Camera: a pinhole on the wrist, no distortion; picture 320 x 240 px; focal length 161.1 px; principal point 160.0 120.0 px. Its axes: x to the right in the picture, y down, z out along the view. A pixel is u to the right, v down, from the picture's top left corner.
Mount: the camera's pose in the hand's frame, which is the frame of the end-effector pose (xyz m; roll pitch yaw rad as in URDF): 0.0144 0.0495 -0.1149 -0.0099 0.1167 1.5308
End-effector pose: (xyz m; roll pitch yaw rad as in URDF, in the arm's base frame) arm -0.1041 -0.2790 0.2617 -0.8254 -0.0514 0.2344
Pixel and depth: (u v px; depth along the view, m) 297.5 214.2 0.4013
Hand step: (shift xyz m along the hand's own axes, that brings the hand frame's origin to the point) -0.2086 0.4454 0.2415
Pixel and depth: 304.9 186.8 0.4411
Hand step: -0.1549 0.5018 0.2752
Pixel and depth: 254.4 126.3 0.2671
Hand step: 0.0088 0.2364 0.1320
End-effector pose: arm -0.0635 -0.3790 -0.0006 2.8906 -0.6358 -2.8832
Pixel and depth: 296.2 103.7 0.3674
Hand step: 0.0620 0.3992 0.2142
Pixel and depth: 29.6 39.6 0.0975
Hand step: 0.0594 -0.0193 -0.0084
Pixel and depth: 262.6 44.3 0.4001
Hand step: 0.2103 0.3418 0.2546
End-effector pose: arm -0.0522 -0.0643 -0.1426 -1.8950 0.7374 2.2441
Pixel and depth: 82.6 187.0 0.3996
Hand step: -0.1614 -0.0879 0.3027
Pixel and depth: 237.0 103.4 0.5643
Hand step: 0.0803 0.3808 0.4147
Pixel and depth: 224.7 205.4 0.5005
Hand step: -0.2453 0.3177 0.3562
